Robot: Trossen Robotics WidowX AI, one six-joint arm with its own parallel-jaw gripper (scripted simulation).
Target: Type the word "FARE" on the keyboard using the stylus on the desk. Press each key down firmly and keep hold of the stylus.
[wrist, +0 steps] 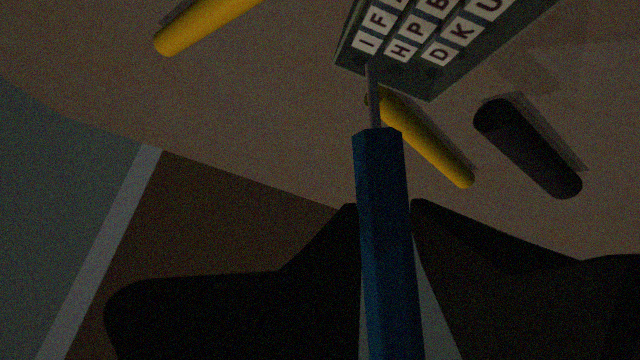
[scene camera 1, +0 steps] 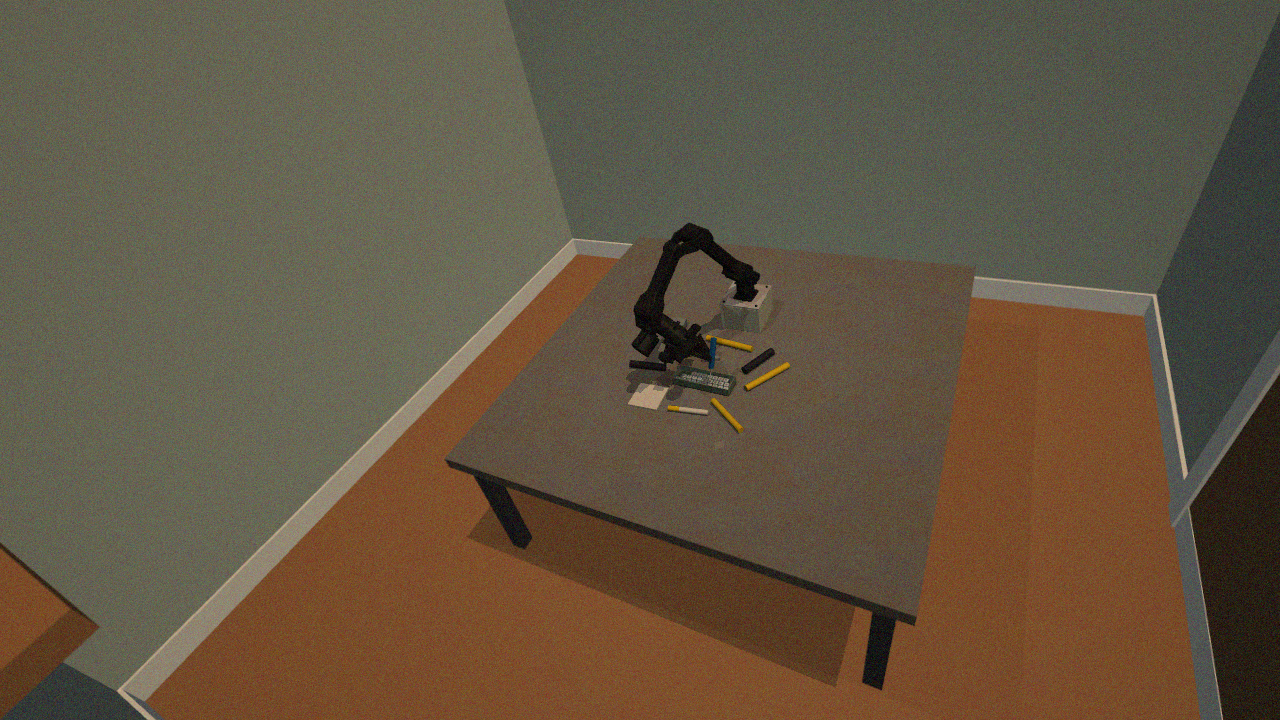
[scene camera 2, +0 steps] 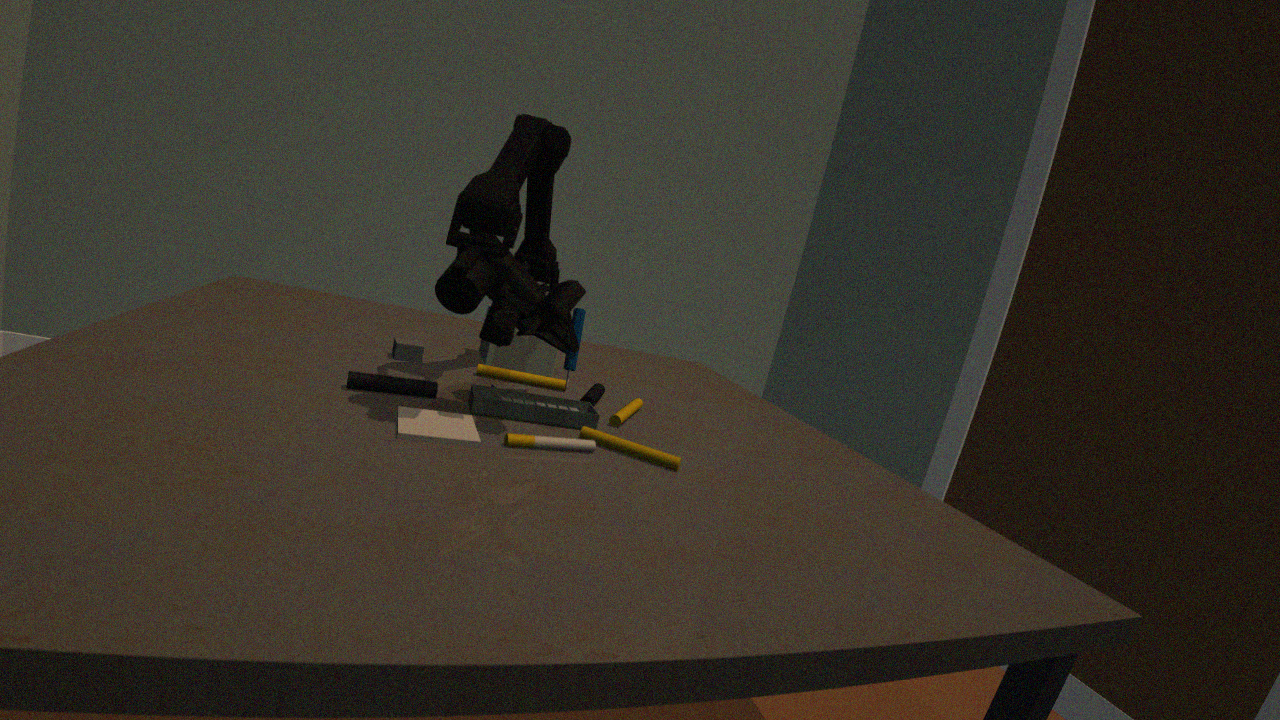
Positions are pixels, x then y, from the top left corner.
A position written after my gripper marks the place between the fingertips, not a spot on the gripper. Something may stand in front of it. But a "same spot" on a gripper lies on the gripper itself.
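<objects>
You'd see my gripper in the wrist view [383, 213], but a white card is out of frame in the wrist view. Scene camera 1 shows my gripper and the white card, and scene camera 2 shows the gripper and the card as well. On my gripper, [scene camera 1: 700, 349] and [scene camera 2: 567, 319] are the same spot. For the white card it's [scene camera 1: 637, 397] and [scene camera 2: 414, 424] that are one and the same spot.
</objects>
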